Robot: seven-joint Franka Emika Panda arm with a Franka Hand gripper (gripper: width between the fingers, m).
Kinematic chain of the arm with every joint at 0, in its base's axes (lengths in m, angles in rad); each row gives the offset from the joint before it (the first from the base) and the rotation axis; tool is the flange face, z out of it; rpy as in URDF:
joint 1: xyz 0 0 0.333 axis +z
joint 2: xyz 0 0 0 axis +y
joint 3: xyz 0 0 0.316 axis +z
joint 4: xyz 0.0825 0 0 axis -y
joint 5: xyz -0.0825 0 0.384 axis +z
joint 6: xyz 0 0 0 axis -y
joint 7: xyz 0.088 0 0 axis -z
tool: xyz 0 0 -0.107 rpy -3.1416 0 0
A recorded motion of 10 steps. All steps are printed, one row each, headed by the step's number.
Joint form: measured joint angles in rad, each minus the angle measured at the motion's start. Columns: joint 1, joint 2, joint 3, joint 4, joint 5, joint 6, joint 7.
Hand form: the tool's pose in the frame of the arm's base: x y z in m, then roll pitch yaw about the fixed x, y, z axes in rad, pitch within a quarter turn. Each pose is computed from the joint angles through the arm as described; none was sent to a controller.
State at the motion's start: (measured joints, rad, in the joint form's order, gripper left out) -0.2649 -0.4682 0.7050 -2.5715 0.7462 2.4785 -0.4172
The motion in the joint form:
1: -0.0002 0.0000 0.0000 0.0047 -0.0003 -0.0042 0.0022
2: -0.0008 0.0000 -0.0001 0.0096 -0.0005 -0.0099 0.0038
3: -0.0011 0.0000 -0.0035 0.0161 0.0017 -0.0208 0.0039
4: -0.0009 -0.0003 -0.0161 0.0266 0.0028 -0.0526 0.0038
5: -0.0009 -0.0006 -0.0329 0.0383 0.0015 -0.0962 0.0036
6: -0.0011 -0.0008 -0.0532 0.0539 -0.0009 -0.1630 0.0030
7: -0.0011 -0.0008 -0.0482 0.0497 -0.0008 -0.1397 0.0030
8: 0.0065 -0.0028 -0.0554 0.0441 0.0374 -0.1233 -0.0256
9: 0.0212 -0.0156 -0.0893 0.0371 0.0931 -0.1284 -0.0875
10: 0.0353 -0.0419 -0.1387 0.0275 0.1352 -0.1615 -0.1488
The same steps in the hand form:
1: 0.3954 0.1850 0.4157 -2.9462 -0.3659 0.2867
2: 0.3959 0.1860 0.4173 -2.9433 -0.3652 0.2868
3: 0.3967 0.1863 0.4195 -2.9357 -0.3626 0.2848
4: 0.3978 0.1850 0.4226 -2.9183 -0.3475 0.2805
5: 0.3987 0.1826 0.4257 -2.8975 -0.3239 0.2774
6: 0.3986 0.1803 0.4288 -2.8688 -0.2846 0.2796
7: 0.3992 0.1805 0.4285 -2.8786 -0.3000 0.2775
8: 0.3992 0.1794 0.4294 -2.8574 -0.3237 0.2711
9: 0.3988 0.1717 0.4345 -2.8190 -0.3555 0.2701
10: 0.3962 0.1592 0.4424 -2.7811 -0.3793 0.2724

